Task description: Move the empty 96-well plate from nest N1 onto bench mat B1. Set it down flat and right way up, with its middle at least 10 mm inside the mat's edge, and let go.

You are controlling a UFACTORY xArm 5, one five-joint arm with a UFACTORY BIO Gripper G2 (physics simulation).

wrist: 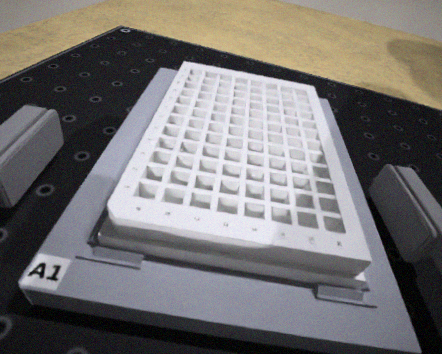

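Observation:
The white 96-well plate sits right way up in the grey nest, its wells open and looking empty. The nest carries an A1 label at its near left corner; no N1 marking shows. My gripper is open. One grey finger stands left of the plate and the other right of it, both with a gap to its sides. Nothing is held. The exact height of the fingertips against the plate is hard to tell. Bench mat B1 does not show in the wrist view.
The nest stands on a black board with rows of ringed holes. Beyond the board's edge lies a tan surface, with a dark shadow at the upper right. Two small clips on the nest lie along the plate's near side.

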